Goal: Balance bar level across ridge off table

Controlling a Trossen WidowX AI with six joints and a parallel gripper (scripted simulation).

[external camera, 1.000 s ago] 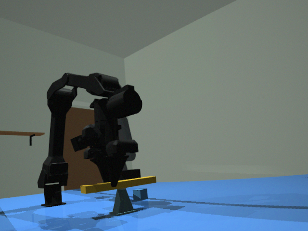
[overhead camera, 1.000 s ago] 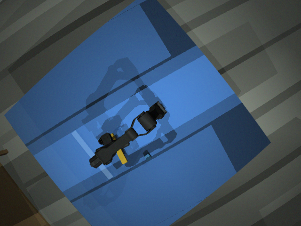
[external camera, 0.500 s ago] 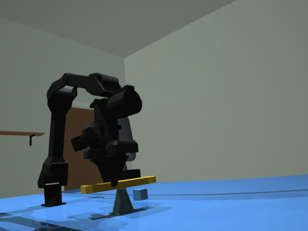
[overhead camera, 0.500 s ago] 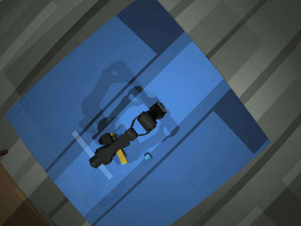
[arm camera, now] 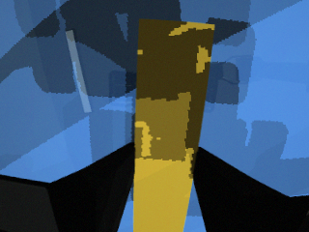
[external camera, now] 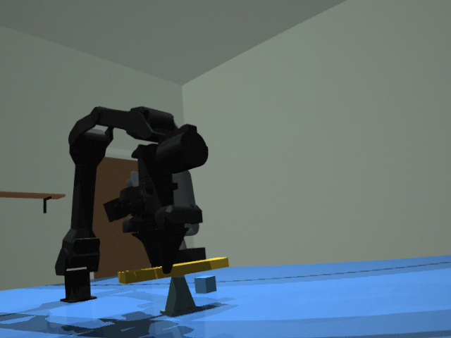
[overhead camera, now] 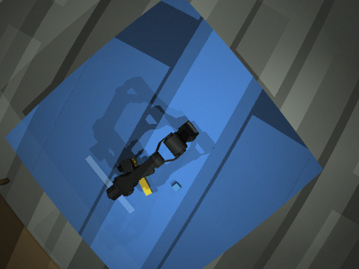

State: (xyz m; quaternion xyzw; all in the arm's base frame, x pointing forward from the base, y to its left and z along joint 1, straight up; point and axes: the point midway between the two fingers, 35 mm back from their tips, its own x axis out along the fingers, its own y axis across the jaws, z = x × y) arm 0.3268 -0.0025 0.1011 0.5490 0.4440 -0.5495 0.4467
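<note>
The bar lies 1 cm ahead of my gripper tip and 3 cm to the left of it. Also, from my gripper tip: blue cube (9 cm behind, 19 cm to the left, 5 cm below).
</note>
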